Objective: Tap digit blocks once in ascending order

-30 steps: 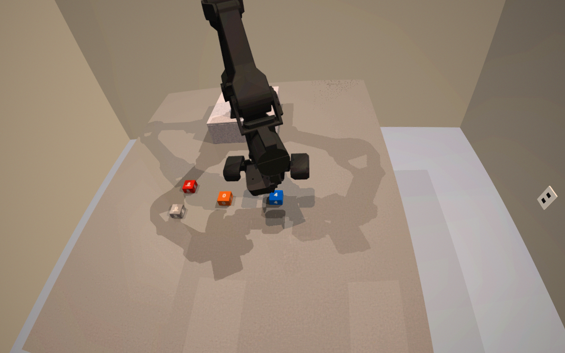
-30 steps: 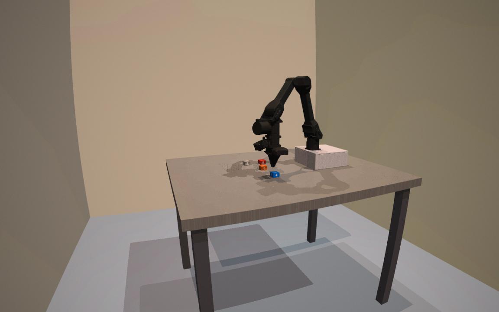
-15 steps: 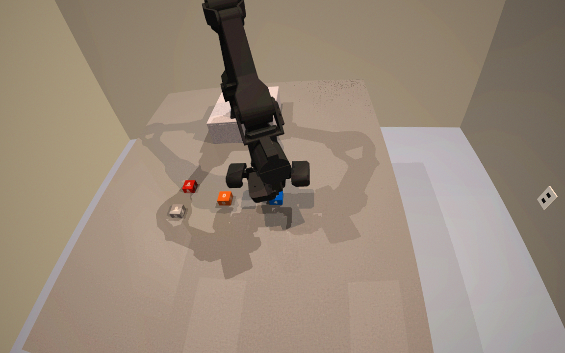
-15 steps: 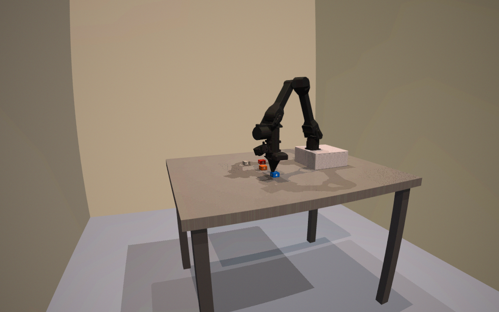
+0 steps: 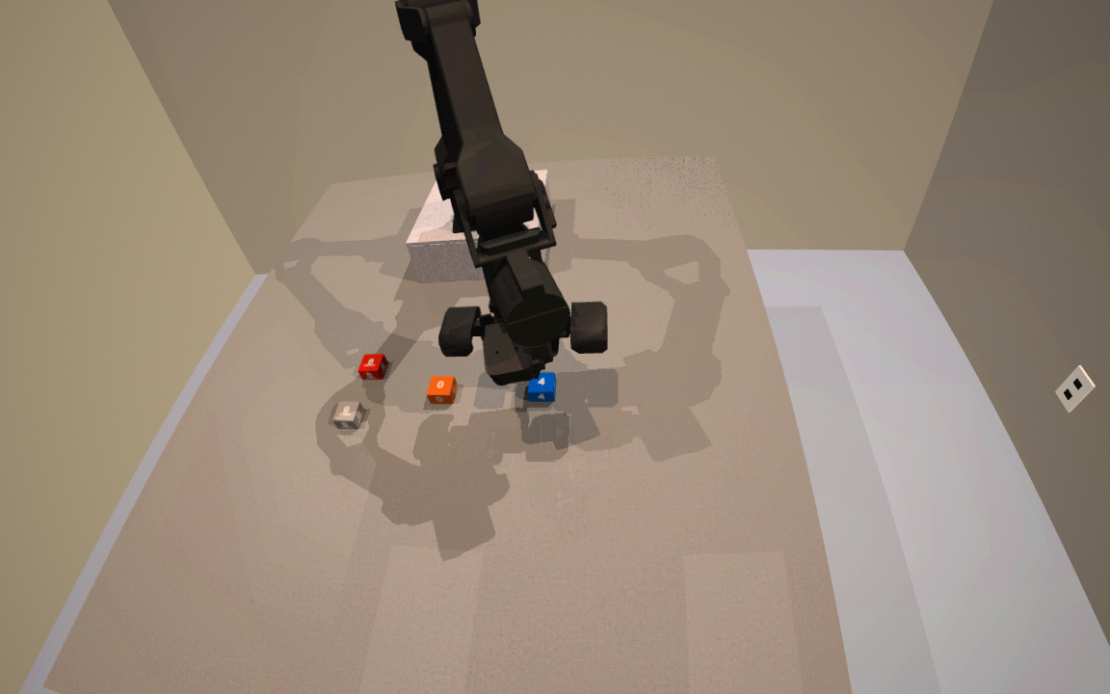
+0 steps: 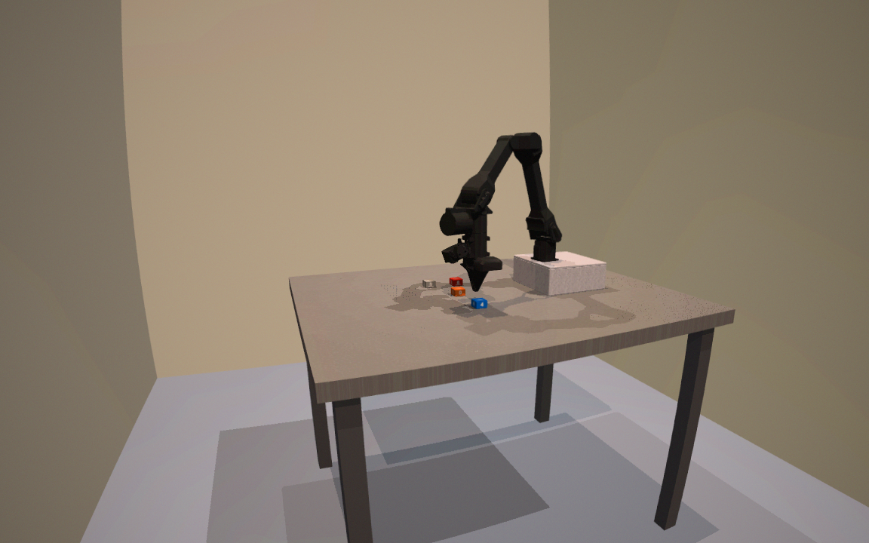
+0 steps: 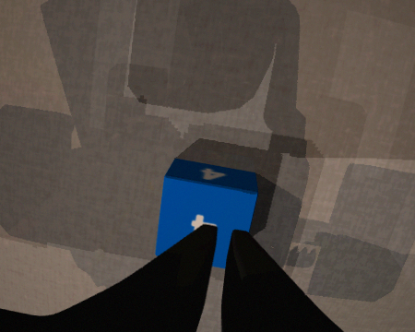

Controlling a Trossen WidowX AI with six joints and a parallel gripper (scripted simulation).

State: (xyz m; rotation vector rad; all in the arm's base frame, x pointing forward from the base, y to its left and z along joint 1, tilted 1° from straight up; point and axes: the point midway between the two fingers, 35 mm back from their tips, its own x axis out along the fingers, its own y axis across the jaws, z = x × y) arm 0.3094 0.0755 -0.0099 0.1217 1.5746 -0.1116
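Now: gripper tip 1 cm past the blue block, 1 cm to the right of it and 3 cm above it. Round my gripper tip: red block (8 cm behind, 24 cm to the right, 3 cm below); then grey block (26 cm to the right, 3 cm below); then orange block (2 cm behind, 13 cm to the right, 3 cm below).
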